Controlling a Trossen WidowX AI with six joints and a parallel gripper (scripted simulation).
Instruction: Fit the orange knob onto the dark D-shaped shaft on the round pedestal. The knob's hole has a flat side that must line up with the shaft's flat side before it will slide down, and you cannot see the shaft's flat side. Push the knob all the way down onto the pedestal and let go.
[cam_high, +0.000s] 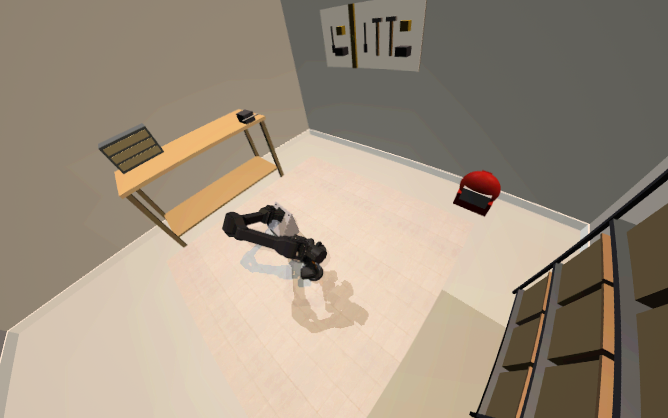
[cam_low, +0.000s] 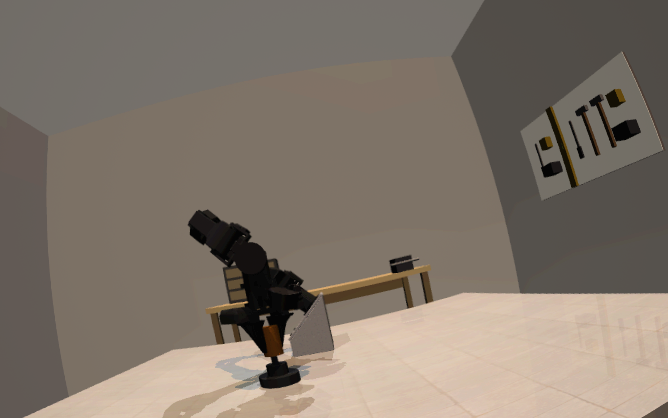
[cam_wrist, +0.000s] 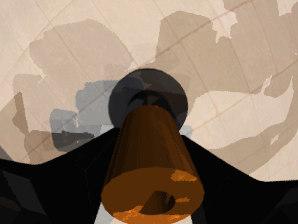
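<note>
The orange knob is 20 mm above my gripper tip. Round my gripper tip: short shaft (40 mm below).
</note>
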